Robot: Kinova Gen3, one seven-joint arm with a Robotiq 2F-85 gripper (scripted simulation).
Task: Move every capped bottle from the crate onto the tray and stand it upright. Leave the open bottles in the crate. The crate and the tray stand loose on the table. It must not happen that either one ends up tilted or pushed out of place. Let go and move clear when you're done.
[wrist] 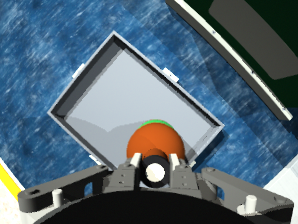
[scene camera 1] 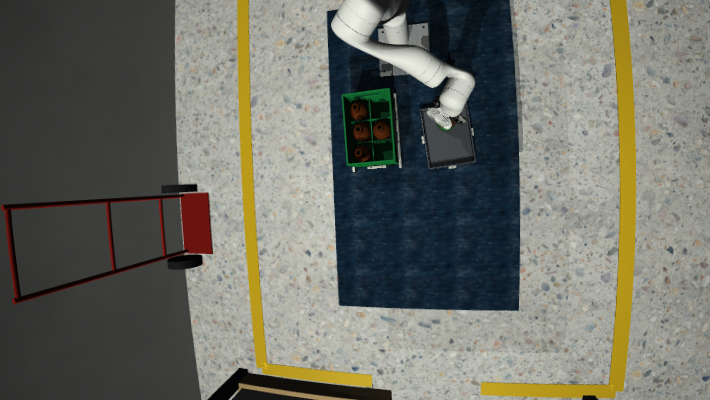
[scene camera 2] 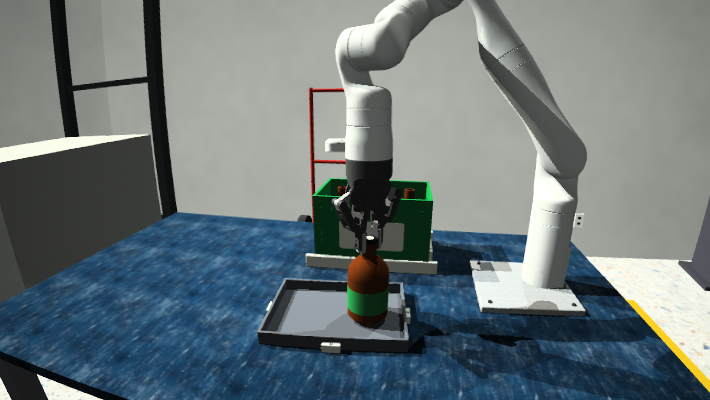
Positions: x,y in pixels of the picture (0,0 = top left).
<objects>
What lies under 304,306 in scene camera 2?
A grey tray.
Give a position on a green crate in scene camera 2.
407,237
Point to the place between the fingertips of my gripper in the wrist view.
155,163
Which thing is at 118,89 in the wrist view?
A grey tray.
</objects>
